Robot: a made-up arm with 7 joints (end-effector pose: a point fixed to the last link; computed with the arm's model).
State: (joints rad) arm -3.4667 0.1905 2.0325 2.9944 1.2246 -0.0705 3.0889
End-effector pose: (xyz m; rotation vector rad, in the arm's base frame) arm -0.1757 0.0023 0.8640 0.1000 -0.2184 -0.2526
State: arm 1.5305 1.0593 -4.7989 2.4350 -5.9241 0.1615 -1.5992
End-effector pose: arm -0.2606 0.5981 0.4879 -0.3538 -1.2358 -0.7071
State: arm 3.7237 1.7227 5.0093 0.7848 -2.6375 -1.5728 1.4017
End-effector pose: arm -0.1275 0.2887 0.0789 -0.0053 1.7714 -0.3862
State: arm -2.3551 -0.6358 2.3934 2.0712 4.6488 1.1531 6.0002
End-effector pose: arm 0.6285 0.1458 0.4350 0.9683 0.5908 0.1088
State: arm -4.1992 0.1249 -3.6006 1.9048 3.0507 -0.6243 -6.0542
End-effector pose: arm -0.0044 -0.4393 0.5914 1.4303 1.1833 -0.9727
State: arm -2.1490 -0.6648 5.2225 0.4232 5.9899 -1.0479 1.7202
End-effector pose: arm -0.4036 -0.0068 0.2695 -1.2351 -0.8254 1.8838
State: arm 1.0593 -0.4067 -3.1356 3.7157 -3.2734 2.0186 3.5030
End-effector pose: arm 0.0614 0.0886 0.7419 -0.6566 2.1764 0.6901
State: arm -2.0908 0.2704 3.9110 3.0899 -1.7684 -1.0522 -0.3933
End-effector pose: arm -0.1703 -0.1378 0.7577 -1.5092 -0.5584 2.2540
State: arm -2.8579 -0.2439 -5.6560 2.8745 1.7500 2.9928 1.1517
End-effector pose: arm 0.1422 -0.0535 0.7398 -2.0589 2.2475 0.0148
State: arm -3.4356 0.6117 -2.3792 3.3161 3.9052 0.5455 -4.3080
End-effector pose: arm -0.4435 0.0711 0.7098 1.2483 0.5092 -2.5177
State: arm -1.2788 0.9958 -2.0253 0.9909 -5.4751 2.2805 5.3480
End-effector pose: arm -0.4120 -0.0502 0.3074 -0.6105 2.4438 -0.5340
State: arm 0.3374 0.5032 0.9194 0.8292 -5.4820 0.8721 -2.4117
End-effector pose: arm 0.0667 0.4465 -0.0072 -0.1545 -2.1479 -0.1424
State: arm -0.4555 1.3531 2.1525 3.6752 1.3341 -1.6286 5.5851
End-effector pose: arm 0.3566 -0.3133 0.1384 0.2974 2.9098 0.5401
